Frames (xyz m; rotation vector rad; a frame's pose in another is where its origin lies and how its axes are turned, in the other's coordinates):
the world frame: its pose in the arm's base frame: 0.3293 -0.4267 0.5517 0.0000 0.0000 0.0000
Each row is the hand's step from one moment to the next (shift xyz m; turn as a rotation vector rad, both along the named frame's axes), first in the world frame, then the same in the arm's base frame.
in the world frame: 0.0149 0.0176 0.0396 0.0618 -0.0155 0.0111
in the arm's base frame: 0.0149 0.0176 0.0396 0.0618 -0.0155 0.0111
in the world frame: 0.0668 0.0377 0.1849 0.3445 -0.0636 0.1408
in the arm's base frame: 0.0668 0.0377 0.1849 0.3445 -0.0636 0.1408
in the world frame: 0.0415 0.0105 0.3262 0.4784 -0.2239 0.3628
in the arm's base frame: 0.0415 0.0105 0.3262 0.4784 -0.2239 0.3628
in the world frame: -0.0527 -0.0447 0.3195 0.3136 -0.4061 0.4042
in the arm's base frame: -0.0527 -0.0447 0.3195 0.3136 -0.4061 0.4042
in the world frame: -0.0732 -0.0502 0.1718 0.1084 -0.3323 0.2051
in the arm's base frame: -0.0732 -0.0502 0.1718 0.1084 -0.3323 0.2051
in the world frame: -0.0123 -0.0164 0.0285 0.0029 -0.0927 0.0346
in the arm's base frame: -0.0123 -0.0164 0.0285 0.0029 -0.0927 0.0346
